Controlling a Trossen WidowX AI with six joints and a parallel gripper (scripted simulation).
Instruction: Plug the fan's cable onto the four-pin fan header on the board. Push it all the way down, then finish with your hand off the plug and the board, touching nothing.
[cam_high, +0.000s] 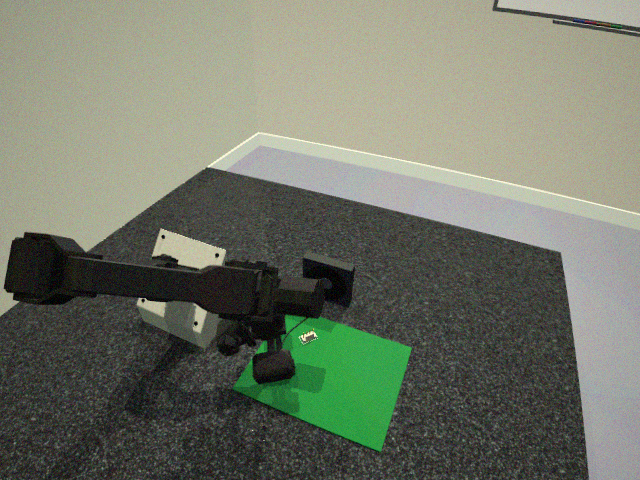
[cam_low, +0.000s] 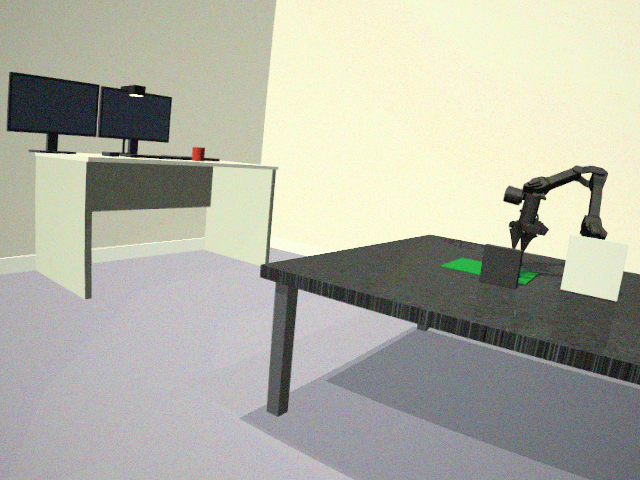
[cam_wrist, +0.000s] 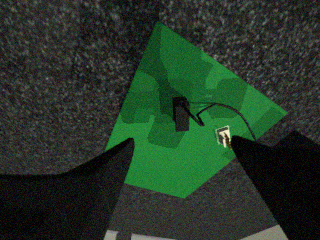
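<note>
Right now my gripper tip is 1 cm to the right of the dark plug and 6 cm above it. From my gripper tip the other things lie so: green board: 8 cm ahead, 5 cm to the left, 10 cm below; then black fan: 2 cm ahead, 24 cm to the left, 2 cm below.
</note>
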